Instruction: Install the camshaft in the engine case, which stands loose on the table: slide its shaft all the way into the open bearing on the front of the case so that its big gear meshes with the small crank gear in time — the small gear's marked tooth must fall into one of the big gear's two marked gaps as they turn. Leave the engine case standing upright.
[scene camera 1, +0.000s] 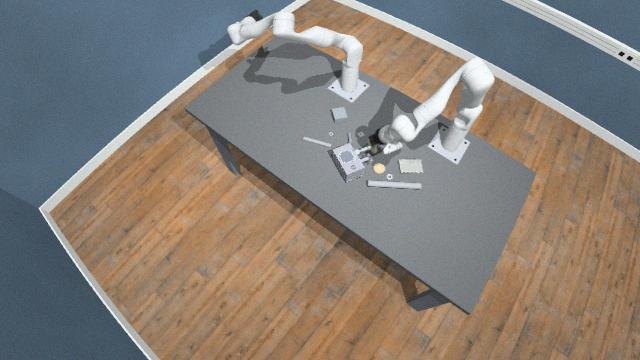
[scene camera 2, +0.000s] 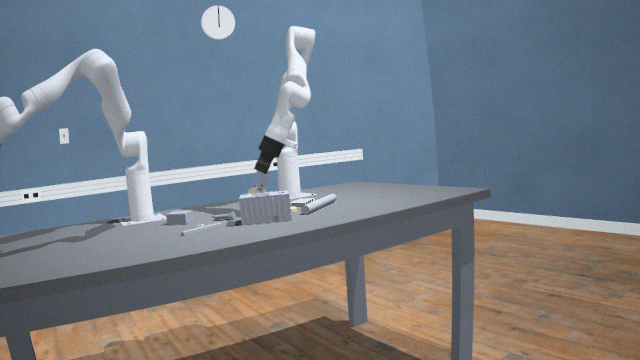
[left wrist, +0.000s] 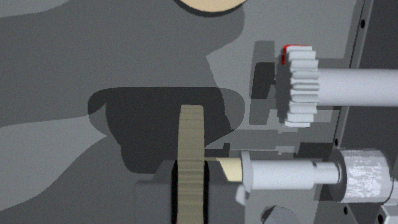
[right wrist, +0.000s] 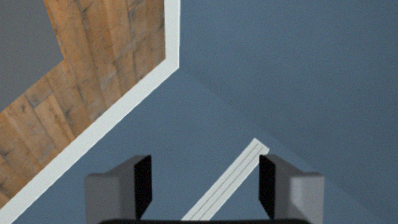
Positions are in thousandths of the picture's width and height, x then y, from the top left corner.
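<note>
Scene camera 2 gives me my left gripper (scene camera 2: 405, 532) together with an engine case (scene camera 2: 423, 576). In scene camera 1 I can see the engine case (scene camera 1: 546, 460). The left wrist view has both the case (left wrist: 903, 404) and my left gripper (left wrist: 479, 815) in it. As for the right wrist view, it lets me see my right gripper (right wrist: 516, 797), while the engine case is out of frame in the right wrist view.
</note>
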